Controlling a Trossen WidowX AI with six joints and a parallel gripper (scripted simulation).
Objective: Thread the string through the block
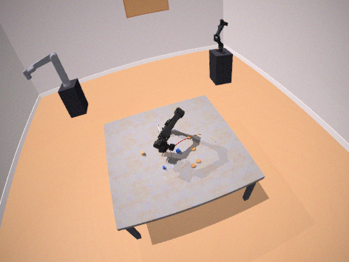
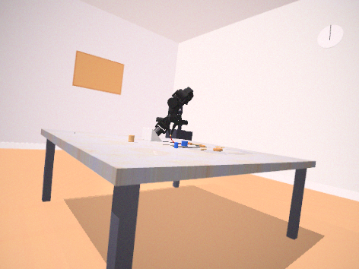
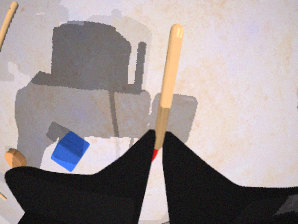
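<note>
My gripper tip is now 10 mm past the blue block, 120 mm to the right of it and 40 mm above it. From my gripper tip the other things lie so: round wooden button 150 mm behind, 270 mm to the left, 50 mm below; then wooden block 80 mm behind, 210 mm to the right, 40 mm below; then short stick 160 mm behind, 340 mm to the left, 50 mm below.
</note>
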